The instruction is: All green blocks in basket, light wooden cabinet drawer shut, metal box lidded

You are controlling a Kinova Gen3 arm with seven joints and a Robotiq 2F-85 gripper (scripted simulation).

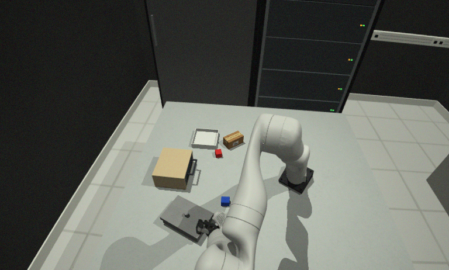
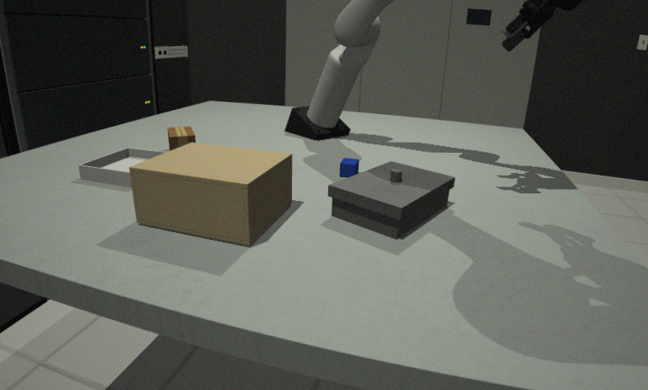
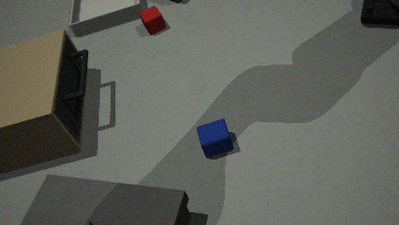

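The lid is 18 cm ahead of my hand, 14 cm to the right of it and 24 cm below it. From my hand the other things lie so: light wooden cabinet 33 cm ahead, 38 cm to the right, 25 cm below; cabinet drawer 32 cm ahead, 38 cm to the right, 25 cm below; red block 16 cm ahead, 56 cm to the right, 27 cm below.
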